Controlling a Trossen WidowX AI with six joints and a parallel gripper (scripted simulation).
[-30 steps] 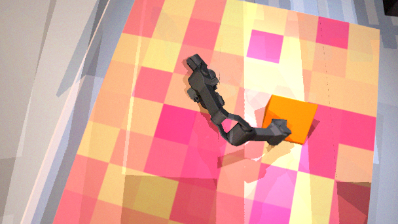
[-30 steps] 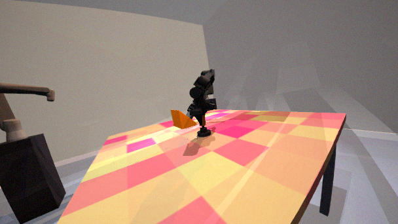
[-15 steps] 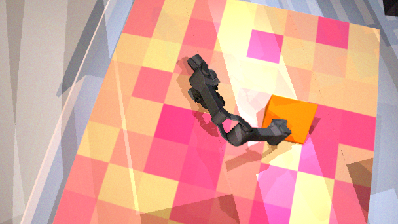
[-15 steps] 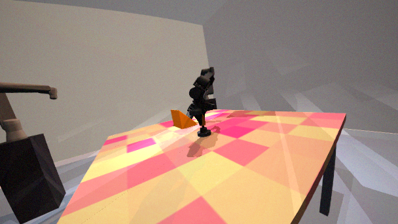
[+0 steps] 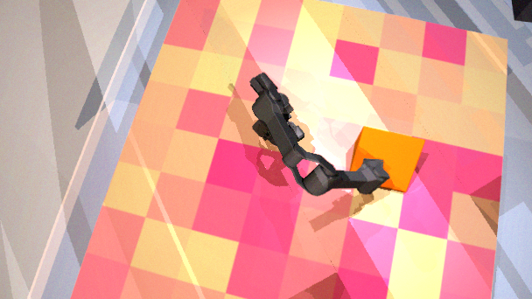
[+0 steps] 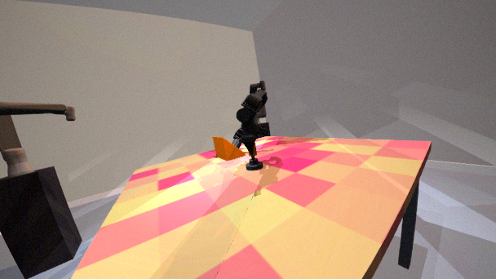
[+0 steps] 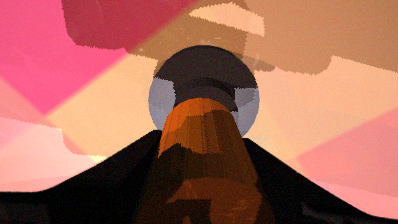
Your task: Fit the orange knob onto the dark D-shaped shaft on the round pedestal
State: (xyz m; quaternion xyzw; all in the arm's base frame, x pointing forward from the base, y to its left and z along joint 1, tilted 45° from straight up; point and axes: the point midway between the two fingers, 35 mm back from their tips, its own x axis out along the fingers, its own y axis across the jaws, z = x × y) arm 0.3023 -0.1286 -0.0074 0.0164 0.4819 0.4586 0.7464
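My gripper tip is now 20 mm below the orange knob. The rest, counted from my gripper tip: round dark pedestal: 40 mm below.
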